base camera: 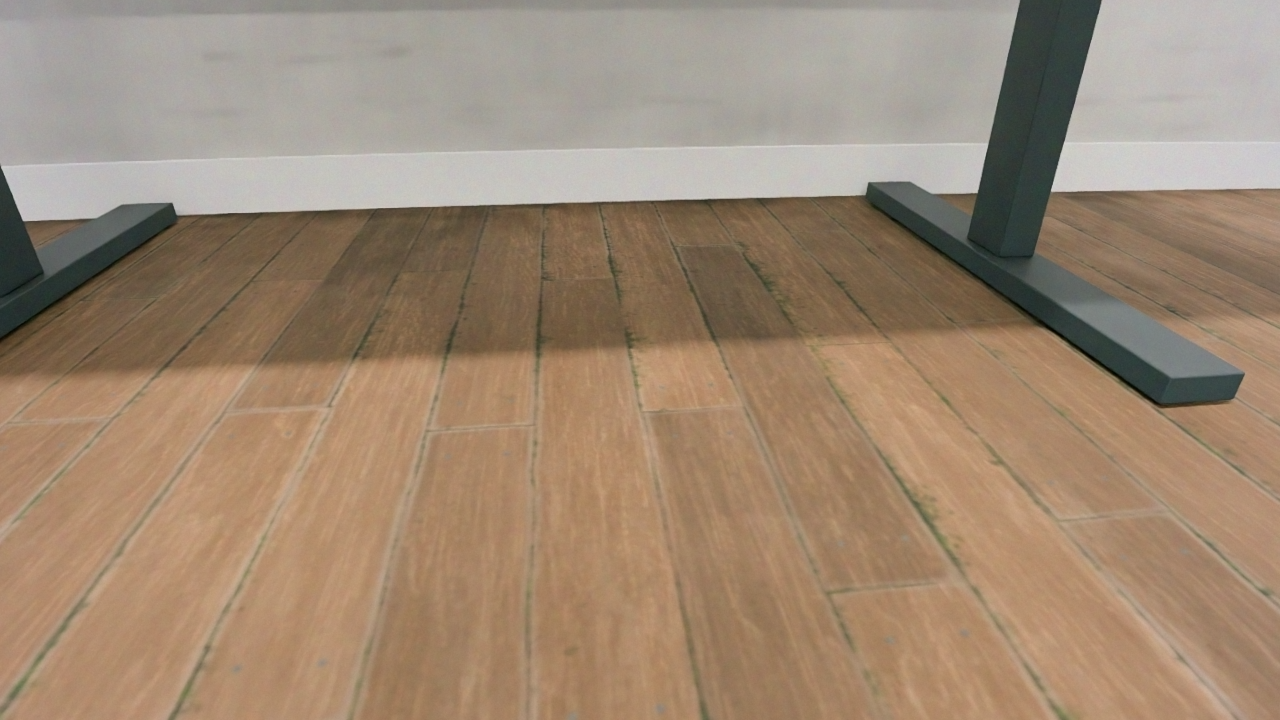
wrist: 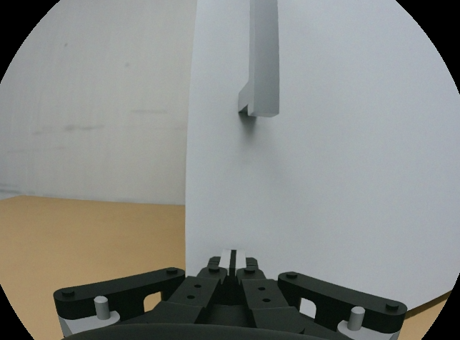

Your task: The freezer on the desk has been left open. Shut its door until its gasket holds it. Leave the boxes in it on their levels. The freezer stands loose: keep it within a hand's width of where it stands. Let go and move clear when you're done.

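Places are measured from the arm's base along level axes (x left, y back, z up), in centimetres.
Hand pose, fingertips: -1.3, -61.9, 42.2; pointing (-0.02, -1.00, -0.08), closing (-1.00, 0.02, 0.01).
Each offset is from my fingertips to the centre of the thing, as dx, dy, dz. "spot": to the spot under its first point. Level surfaces: height alone.
The freezer's white door (wrist: 340, 165) fills the middle and right of the wrist view, its outer face toward the camera. A grey bar handle (wrist: 265, 60) stands upright on it near its left edge. My gripper (wrist: 233, 264) is shut and empty, in front of the lower part of the door, below the handle and near the left edge. Whether the fingertips touch the door I cannot tell. The freezer's body, its gasket and the boxes are hidden. The freezer does not show in the base camera view.
The tan desk top (wrist: 90, 240) shows left of the door, with the grey wall (wrist: 95, 90) behind it. In the base camera view, dark desk legs @(spot: -50.0, -31.2, -62.8) (base camera: 1029, 134) with long feet @(spot: -52.6, -13.9, -78.3) (base camera: 1100, 313) stand on the wooden floor @(dz -81.8) (base camera: 590, 537), one at each side.
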